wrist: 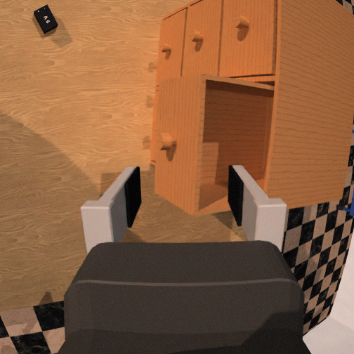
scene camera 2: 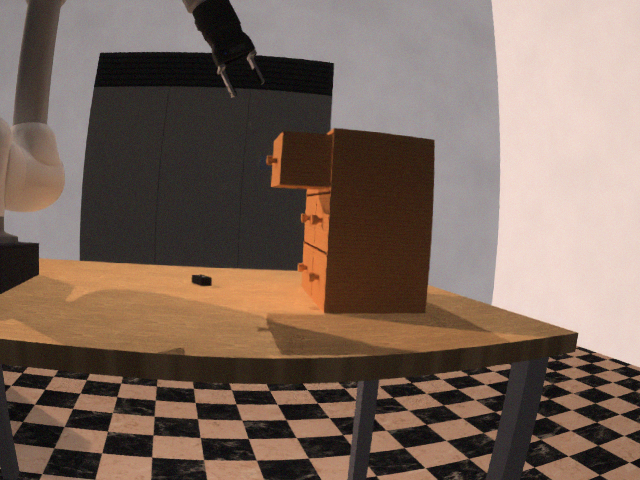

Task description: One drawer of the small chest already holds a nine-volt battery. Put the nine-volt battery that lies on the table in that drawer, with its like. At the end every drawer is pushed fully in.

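A black nine-volt battery (scene camera 2: 201,280) (wrist: 46,20) lies flat on the table, left of the small orange wooden chest (scene camera 2: 379,222) (wrist: 312,100). One top drawer (scene camera 2: 302,159) (wrist: 182,110) is pulled well out. Its visible inside in the wrist view is bare wood, with no battery showing; a finger and the drawer front hide part of it. The other drawer fronts that show look pushed in. My gripper (scene camera 2: 247,89) (wrist: 184,184) is open and empty. It hangs in the air, higher than the open drawer and a little out in front of it, tilted.
The wooden table (scene camera 2: 155,320) (wrist: 100,100) carries the chest near its right end. Round knobs stick out from the drawer fronts. The robot's base (scene camera 2: 18,260) is at the table's left. A dark grey cabinet (scene camera 2: 201,180) stands behind the table.
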